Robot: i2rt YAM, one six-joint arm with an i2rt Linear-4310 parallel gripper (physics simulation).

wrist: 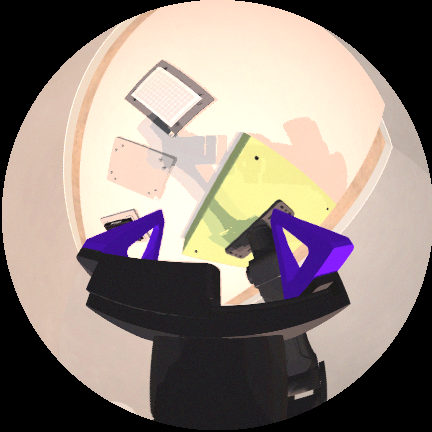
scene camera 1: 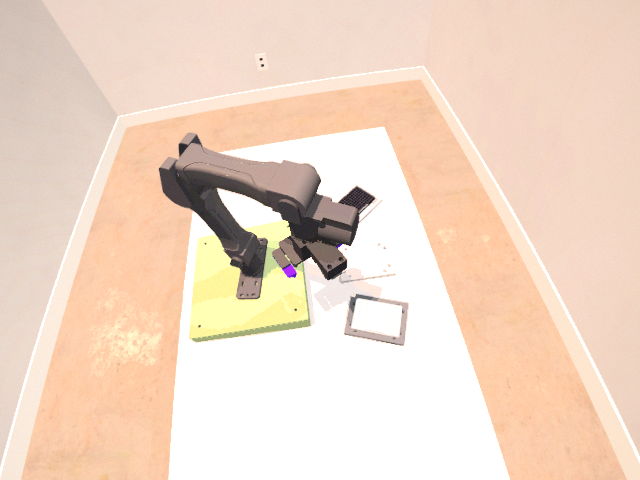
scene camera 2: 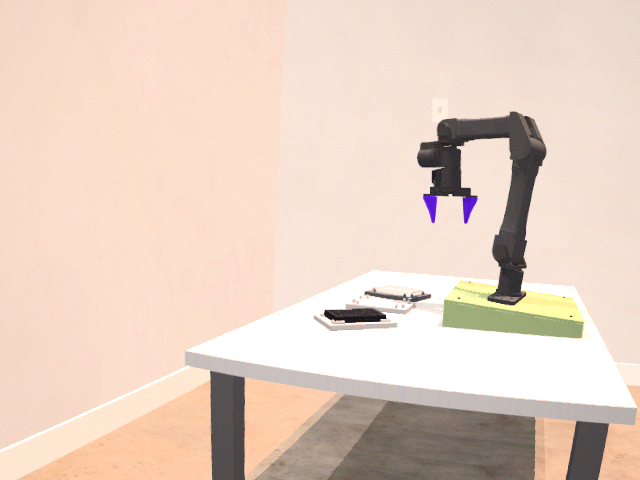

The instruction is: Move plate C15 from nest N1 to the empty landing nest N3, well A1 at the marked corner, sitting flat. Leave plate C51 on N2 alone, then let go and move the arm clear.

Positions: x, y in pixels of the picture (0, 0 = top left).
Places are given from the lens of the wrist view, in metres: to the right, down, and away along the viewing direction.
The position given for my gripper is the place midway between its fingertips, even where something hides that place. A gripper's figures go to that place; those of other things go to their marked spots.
my gripper (wrist: 217, 214): 0.00, 0.00, 0.13
grey-framed white plate (wrist: 165, 95): -0.10, -0.23, 0.21
landing nest (wrist: 139, 168): -0.18, -0.11, 0.32
The marked spots on the landing nest and the grey-framed white plate are 0.18 m apart.
